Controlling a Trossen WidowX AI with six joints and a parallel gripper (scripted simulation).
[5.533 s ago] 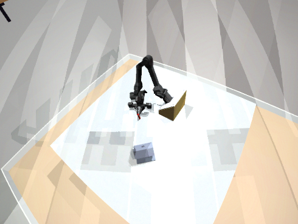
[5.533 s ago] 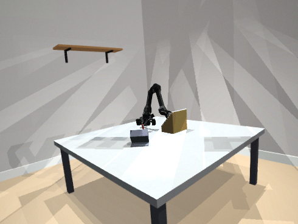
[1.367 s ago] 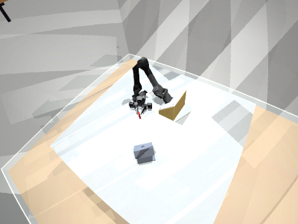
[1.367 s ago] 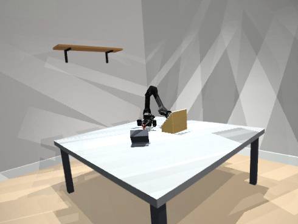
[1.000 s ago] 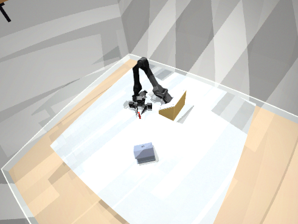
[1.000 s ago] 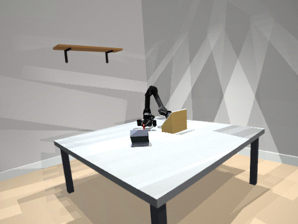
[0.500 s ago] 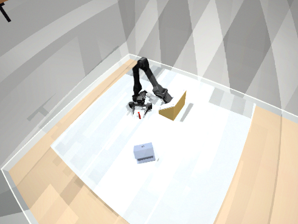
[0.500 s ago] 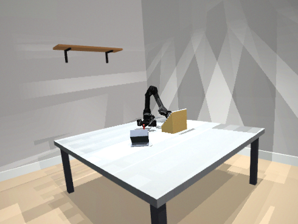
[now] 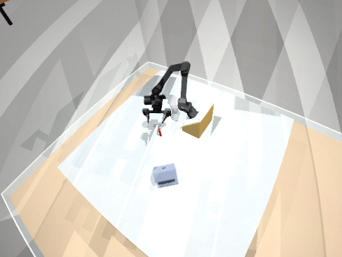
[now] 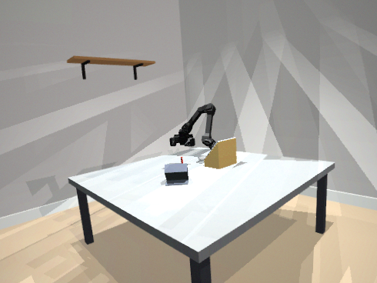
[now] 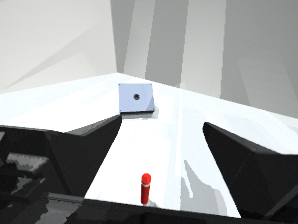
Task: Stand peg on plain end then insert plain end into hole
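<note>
The red peg lies 20 mm behind my gripper tip and 110 mm below it. Also, from my gripper tip: grey sloped panel: 210 mm ahead, 200 mm to the left, 110 mm below.
</note>
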